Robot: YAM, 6 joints.
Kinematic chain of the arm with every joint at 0, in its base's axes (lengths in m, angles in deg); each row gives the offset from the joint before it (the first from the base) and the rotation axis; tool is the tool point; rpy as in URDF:
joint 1: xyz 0 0 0.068 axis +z
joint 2: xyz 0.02 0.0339 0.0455 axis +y
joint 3: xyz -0.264 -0.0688 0 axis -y
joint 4: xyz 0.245 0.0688 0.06 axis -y
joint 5: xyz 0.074 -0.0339 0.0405 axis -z
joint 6: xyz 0.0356 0 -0.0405 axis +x
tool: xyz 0 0 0 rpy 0 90 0
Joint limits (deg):
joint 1: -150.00..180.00
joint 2: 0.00..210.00
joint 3: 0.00..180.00
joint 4: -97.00..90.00
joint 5: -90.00..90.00
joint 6: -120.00..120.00
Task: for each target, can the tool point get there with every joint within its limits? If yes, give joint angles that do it. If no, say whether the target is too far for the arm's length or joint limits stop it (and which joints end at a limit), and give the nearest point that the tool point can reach.
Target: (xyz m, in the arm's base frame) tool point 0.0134 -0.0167 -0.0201
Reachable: yes | joints -57.44 152.09 17.15 -22.89 -3.68 80.79
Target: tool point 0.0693 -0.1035 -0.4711
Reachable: no: joint limits stop it (at a limit: joint 2) | nearest point 0.0851 -0.1271 -0.3675 | short by 0.107 m
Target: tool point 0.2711 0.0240 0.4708
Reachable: yes | joints -0.92 84.37 107.86 -60.97 -52.91 59.46
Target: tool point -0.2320 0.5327 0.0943
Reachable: yes | joints 113.91 150.94 113.05 14.01 6.14 68.60
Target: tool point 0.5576 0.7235 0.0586
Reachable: no: too far | nearest point 0.3935 0.5106 0.0751 | short by 0.269 m
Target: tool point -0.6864 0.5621 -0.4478
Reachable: no: too far | nearest point -0.4247 0.3478 -0.2204 | short by 0.408 m
